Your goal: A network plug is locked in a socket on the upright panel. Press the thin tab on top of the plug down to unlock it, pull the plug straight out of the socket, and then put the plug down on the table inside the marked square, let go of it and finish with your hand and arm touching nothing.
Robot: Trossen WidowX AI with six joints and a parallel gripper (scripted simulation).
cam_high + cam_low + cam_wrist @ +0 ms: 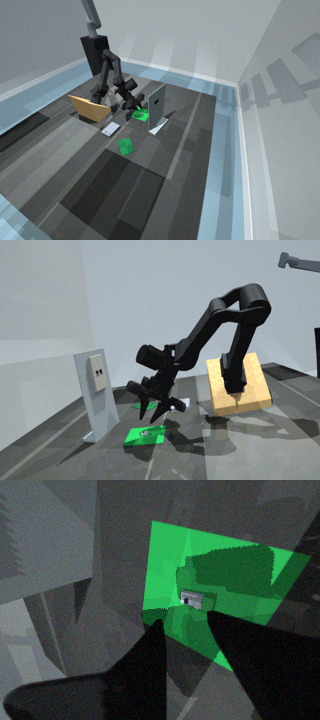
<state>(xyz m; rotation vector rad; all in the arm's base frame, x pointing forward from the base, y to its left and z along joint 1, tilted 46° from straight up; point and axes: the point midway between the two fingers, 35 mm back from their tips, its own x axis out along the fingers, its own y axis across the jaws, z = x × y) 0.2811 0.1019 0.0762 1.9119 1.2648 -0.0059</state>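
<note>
Right now my gripper tip is 40 mm above the white network plug and 10 mm short of it. The rest, counted from my gripper tip: grey panel (160 mm ahead, 80 mm above, 40 mm to the right).
</note>
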